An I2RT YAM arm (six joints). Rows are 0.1 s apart.
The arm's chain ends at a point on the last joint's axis. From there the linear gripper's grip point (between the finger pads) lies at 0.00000 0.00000 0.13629 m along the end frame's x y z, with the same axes.
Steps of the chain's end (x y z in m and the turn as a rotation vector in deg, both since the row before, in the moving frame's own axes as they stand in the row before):
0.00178 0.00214 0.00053 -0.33 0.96 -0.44
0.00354 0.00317 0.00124 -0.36 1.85 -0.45
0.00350 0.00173 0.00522 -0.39 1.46 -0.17
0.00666 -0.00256 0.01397 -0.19 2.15 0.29
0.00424 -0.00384 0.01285 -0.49 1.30 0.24
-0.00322 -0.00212 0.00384 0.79 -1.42 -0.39
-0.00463 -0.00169 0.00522 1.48 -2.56 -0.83
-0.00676 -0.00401 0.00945 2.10 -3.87 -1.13
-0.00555 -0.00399 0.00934 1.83 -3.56 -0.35
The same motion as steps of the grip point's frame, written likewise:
0.00407 0.00292 0.00051 -0.33 0.96 -0.44
0.00794 0.00401 0.00117 -0.36 1.85 -0.45
0.00697 0.00265 0.00517 -0.39 1.46 -0.17
0.01177 -0.00210 0.01387 -0.19 2.15 0.29
0.00733 -0.00267 0.01281 -0.49 1.30 0.24
-0.00660 -0.00399 0.00379 0.79 -1.42 -0.39
-0.01074 -0.00516 0.00504 1.48 -2.56 -0.83
-0.01601 -0.00891 0.00905 2.10 -3.87 -1.13
-0.01402 -0.00831 0.00901 1.83 -3.56 -0.35

